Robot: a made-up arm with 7 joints.
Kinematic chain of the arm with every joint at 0, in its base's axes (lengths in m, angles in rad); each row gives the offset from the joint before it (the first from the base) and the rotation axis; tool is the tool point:
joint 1: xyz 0 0 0.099 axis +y
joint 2: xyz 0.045 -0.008 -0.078 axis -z
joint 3: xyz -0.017 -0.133 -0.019 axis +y
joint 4: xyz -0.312 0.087 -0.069 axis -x
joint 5: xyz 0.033 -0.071 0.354 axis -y
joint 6: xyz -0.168 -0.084 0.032 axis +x
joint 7: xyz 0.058 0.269 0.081 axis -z
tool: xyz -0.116 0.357 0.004
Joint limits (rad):
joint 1: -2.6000..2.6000
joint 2: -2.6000..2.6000
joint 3: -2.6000..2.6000
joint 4: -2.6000..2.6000
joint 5: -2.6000..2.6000
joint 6: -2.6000..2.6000
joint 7: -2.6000..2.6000
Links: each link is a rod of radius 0.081 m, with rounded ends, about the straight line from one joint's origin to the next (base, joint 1, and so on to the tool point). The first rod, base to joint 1, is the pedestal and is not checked.
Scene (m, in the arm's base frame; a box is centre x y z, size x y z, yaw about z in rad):
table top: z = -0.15
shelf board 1: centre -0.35 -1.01 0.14 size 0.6 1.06 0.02 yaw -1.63
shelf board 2: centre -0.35 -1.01 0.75 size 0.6 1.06 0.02 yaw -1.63
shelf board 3: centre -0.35 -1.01 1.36 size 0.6 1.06 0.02 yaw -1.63
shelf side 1: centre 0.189 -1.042 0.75 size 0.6 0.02 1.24 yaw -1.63
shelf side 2: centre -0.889 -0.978 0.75 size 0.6 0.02 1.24 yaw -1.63
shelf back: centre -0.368 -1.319 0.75 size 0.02 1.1 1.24 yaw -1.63
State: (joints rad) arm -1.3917 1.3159 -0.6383 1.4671 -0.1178 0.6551 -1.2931
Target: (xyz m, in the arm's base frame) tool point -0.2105 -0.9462 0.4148
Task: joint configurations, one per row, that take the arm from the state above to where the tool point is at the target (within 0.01 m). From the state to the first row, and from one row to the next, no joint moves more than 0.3 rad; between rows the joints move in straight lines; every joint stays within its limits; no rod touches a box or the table.
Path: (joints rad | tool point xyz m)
1: -1.4088 1.3709 -0.7932 1.5620 -0.4023 0.6815 -1.0970 | 0.7126 0.5010 0.7272
2: -1.4259 1.4260 -0.9482 1.6568 -0.6867 0.7079 -0.9009 | 0.6938 0.1763 0.8996
3: -1.4430 1.4810 -1.1031 1.7517 -0.9712 0.7343 -0.7048 | 0.5421 -0.1598 0.9521
4: -1.4602 1.5361 -1.2580 1.8465 -1.2557 0.7607 -0.5087 | 0.2937 -0.4166 0.8684
5: -1.4773 1.5911 -1.4129 1.9414 -1.5401 0.7871 -0.3126 | 0.0230 -0.5271 0.6712
6: -1.4944 1.6462 -1.5679 2.0362 -1.8246 0.8135 -0.1166 | -0.1827 -0.4769 0.4148
7: -1.6340 1.6798 -1.6854 2.1145 -1.5767 0.7875 -0.2595 | -0.2220 -0.5851 0.4910
8: -1.7736 1.7133 -1.8029 2.1929 -1.3287 0.7615 -0.4025 | -0.2450 -0.7102 0.5147
9: -1.9133 1.7469 -1.9205 2.2712 -1.0808 0.7355 -0.5454 | -0.2438 -0.8370 0.4855
10: -2.0529 1.7805 -2.0380 2.3496 -0.8329 0.7096 -0.6883 | -0.2105 -0.9462 0.4148

